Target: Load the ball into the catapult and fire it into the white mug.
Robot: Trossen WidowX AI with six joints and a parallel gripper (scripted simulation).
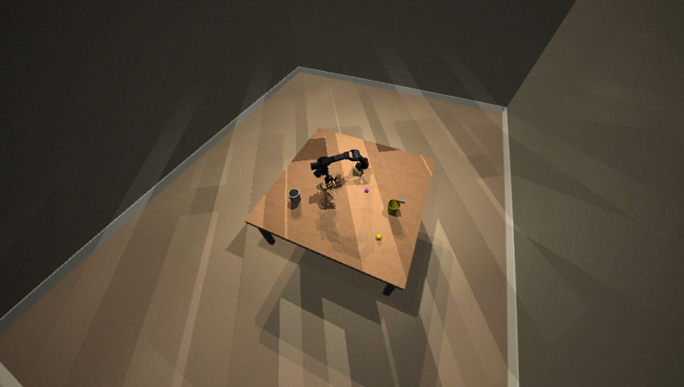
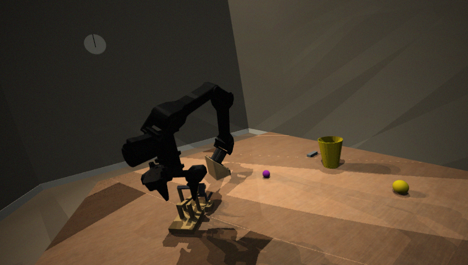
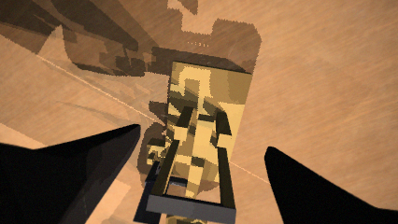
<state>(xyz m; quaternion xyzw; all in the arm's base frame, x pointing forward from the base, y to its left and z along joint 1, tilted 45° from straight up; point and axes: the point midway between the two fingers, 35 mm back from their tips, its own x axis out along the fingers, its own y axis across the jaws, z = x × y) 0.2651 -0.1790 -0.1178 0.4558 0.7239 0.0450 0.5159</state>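
Right now my gripper tip is 36 cm to the right of the purple ball, 7 cm above it and 6 cm past it. Round my gripper tip: yellow cup (61 cm to the left, 6 cm ahead, 5 cm below); then wooden catapult (6 cm to the left, 5 cm behind, 3 cm below); then white mug (24 cm ahead, 18 cm to the right, 6 cm below).
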